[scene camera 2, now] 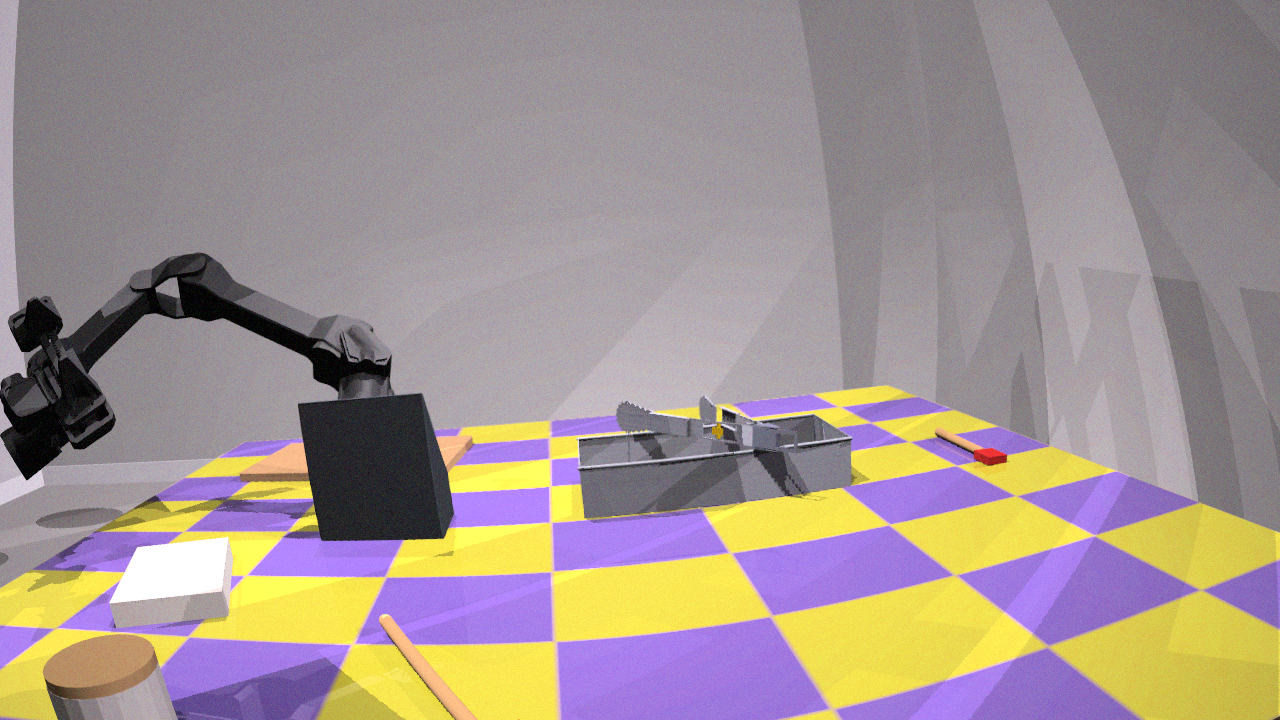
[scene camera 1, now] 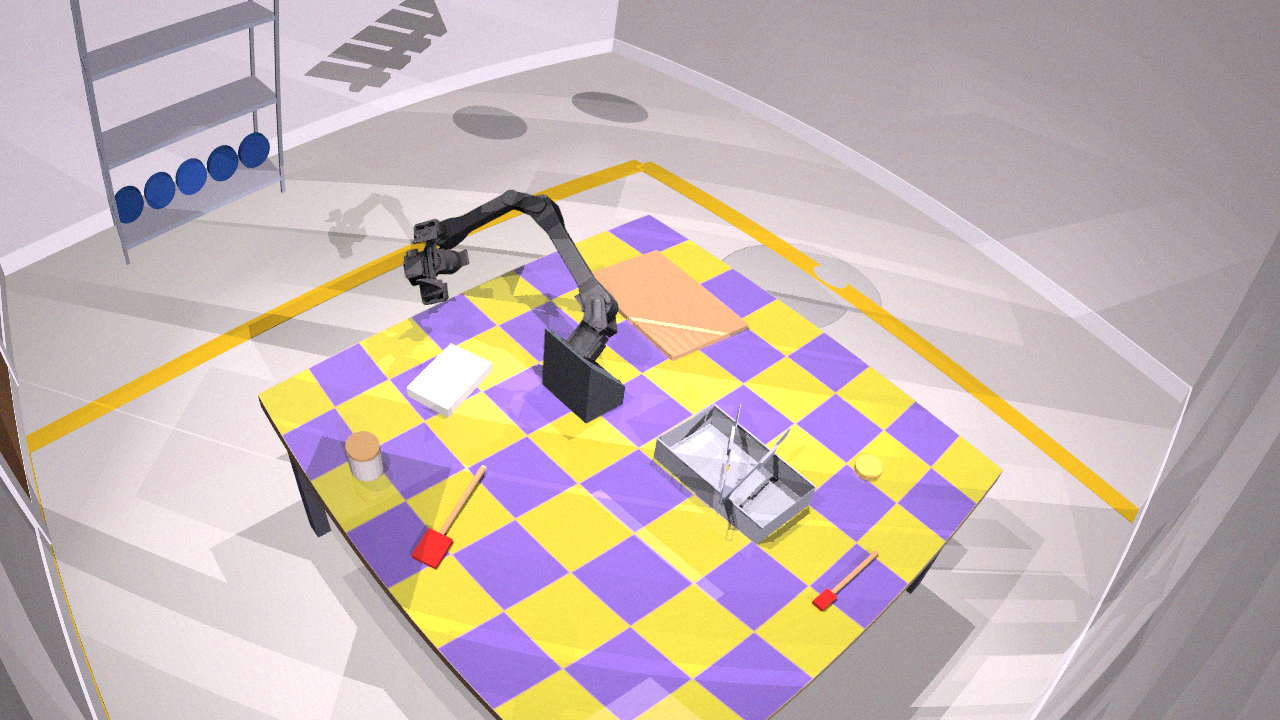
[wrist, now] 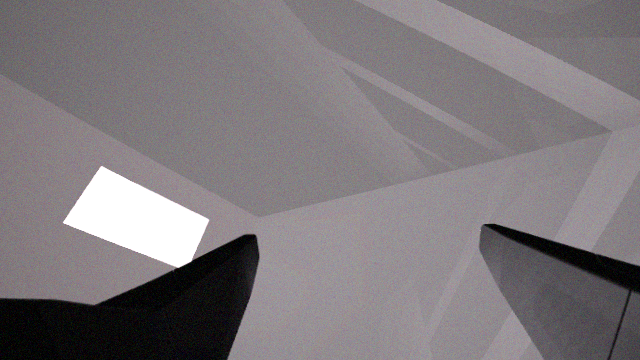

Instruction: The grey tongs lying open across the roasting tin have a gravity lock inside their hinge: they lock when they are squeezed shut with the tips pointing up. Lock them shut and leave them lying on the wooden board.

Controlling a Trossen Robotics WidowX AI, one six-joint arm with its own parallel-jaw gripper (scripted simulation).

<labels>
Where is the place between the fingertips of my gripper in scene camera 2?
46,327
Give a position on a wooden board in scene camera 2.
289,464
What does my gripper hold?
Nothing.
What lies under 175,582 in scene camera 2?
A white block.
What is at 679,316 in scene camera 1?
A wooden board.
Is my gripper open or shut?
Open.
</labels>
